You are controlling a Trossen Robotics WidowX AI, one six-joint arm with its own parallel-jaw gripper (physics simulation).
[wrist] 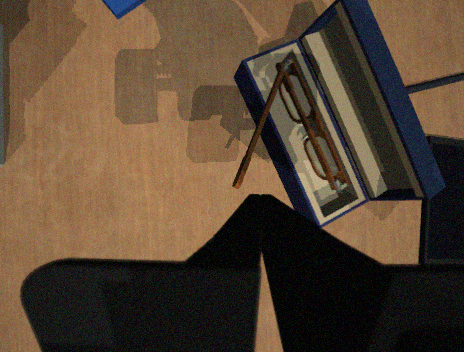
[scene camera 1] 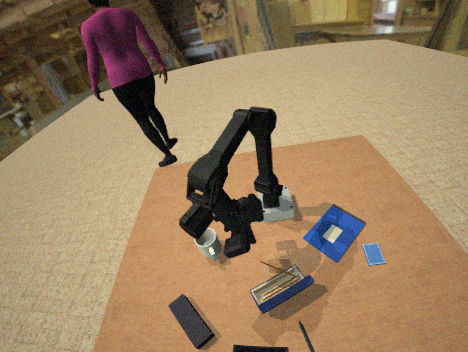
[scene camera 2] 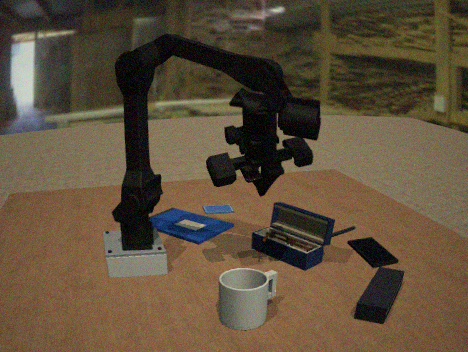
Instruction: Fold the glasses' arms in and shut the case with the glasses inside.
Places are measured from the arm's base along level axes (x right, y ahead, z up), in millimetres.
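Pixels of known places: gripper, fingertip midpoint: (wrist: 259, 205) (scene camera 1: 254, 242) (scene camera 2: 261, 194); arm's base, link origin: (scene camera 1: 271, 201) (scene camera 2: 136, 243).
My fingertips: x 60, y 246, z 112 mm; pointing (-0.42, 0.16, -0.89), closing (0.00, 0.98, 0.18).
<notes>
Ahead of a thing's pixels: the offset from my fingertips to its top centre. "*": to the spot under its first point.
The blue glasses case (scene camera 1: 261, 303) (scene camera 2: 287, 254) (wrist: 278, 156) stands open on the table, its lid @(dx -76, dy +123, dz -69 mm) (scene camera 2: 302, 222) (wrist: 400, 102) tilted up along the far long side from the robot. The brown glasses @(* dx -59, dy +101, dz -130 mm) (wrist: 325, 131) lie inside. One glasses' arm lies folded along the frame. The other glasses' arm (scene camera 1: 272, 267) (wrist: 259, 131) sticks out over the near long wall, its tip beyond the case. My gripper (scene camera 2: 262, 193) (wrist: 259, 205) is shut and empty, above the table on the robot's side of the case. The arm hides its fingertips in scene camera 1.
A white mug @(* dx +200, dy -91, dz -158 mm) (scene camera 1: 206, 245) (scene camera 2: 242, 302) stands beside the arm. A black block @(dx +216, dy +184, dz -132 mm) (scene camera 1: 190, 320) (scene camera 2: 380, 295), a flat black slab @(dx +7, dy +284, dz -158 mm) (scene camera 2: 372, 251) (wrist: 447, 200) and a dark pen @(dx -128, dy +247, dz -157 mm) (scene camera 1: 306, 336) (wrist: 435, 83) lie around the case. A blue folder @(dx -290, dy -110, dz -158 mm) (scene camera 1: 347, 225) and blue card @(dx -397, dy +2, dz -162 mm) (scene camera 1: 374, 254) lie near the base.
</notes>
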